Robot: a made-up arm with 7 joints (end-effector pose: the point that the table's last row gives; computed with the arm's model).
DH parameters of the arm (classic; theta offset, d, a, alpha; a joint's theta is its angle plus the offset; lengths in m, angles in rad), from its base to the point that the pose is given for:
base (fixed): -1.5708 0.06 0 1.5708
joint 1: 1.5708 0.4 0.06 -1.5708
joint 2: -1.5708 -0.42 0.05 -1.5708
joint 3: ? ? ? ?
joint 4: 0 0.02 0.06 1.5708
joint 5: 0 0.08 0.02 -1.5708
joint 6: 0 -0.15 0.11 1.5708
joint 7: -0.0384 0 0.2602 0
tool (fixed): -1.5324 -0.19 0 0
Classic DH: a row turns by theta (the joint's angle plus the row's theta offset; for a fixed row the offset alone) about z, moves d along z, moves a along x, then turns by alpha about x.
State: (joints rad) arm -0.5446 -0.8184 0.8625 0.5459 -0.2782 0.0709 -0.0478
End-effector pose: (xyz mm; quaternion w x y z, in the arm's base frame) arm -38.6 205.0 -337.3 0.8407 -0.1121 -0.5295 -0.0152
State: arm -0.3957 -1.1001 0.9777 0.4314 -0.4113 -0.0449 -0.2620
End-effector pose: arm 9.7 146.0 -185.3 0.7706 -0.0345 -0.6333 -0.0627
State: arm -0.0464 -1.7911 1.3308 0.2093 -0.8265 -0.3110 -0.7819
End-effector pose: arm -76.5 56.3 154.4 0.6040 0.1827 -0.7758 -0.0085
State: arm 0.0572 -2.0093 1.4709 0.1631 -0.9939 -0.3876 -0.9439
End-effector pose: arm -139.9 41.8 243.1 0.5626 0.2496 -0.7872 0.0388
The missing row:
joint 3: -1.5708 -0.3 0.06 -1.5708
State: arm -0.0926 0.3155 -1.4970 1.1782 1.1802 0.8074 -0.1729
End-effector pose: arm -778.5 -309.6 -521.8 0.6427 -0.4457 0.6084 0.1348
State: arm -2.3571 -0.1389 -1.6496 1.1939 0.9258 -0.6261 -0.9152
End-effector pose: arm -1.3 742.4 278.8 0.2556 0.4731 0.8405 0.0666
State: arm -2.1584 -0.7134 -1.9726 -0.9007 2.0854 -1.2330 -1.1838
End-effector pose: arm -285.0 -157.2 -89.7 0.0889 -0.9362 0.0929 0.3270
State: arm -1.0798 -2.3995 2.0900 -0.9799 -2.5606 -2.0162 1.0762
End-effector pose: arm -440.3 -268.2 -49.2 0.0366 -0.1473 0.9868 0.0566
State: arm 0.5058 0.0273 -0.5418 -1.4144 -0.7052 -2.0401 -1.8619
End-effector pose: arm -189.3 -782.8 176.8 0.1546 -0.8638 -0.4660 0.1132
